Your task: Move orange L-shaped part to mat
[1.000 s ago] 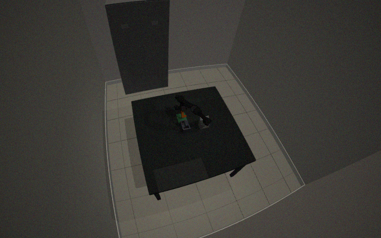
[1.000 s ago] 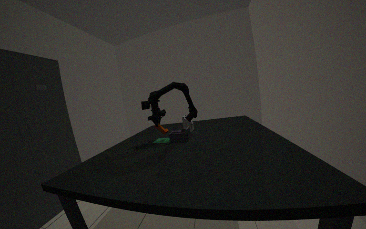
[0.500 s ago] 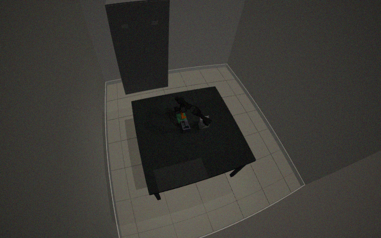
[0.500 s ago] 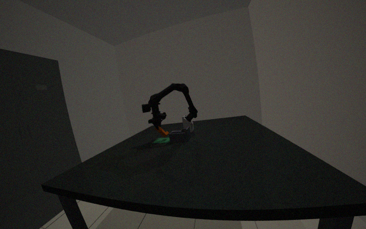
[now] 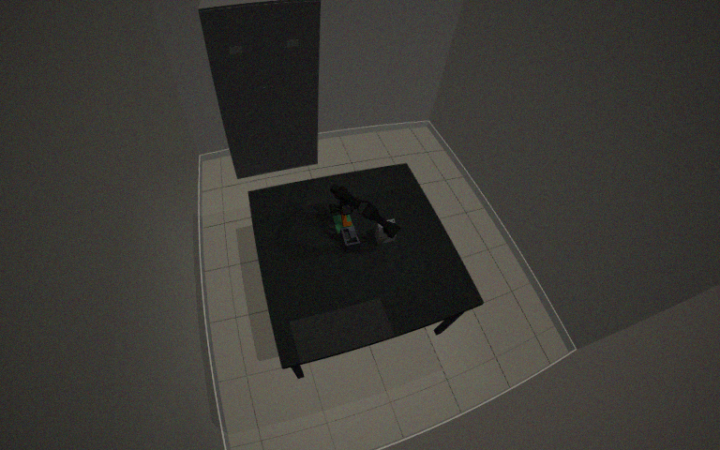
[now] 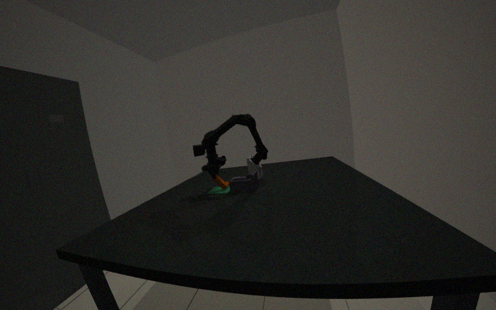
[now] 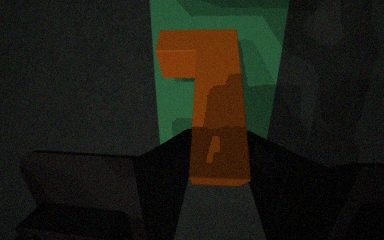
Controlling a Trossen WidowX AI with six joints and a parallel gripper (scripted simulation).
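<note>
My gripper tip is 2 cm past the orange L-shaped part, 3 cm to the right of it and 3 cm above it. The rest, counted from my gripper tip: green mat (2 cm to the left, 9 cm below).
</note>
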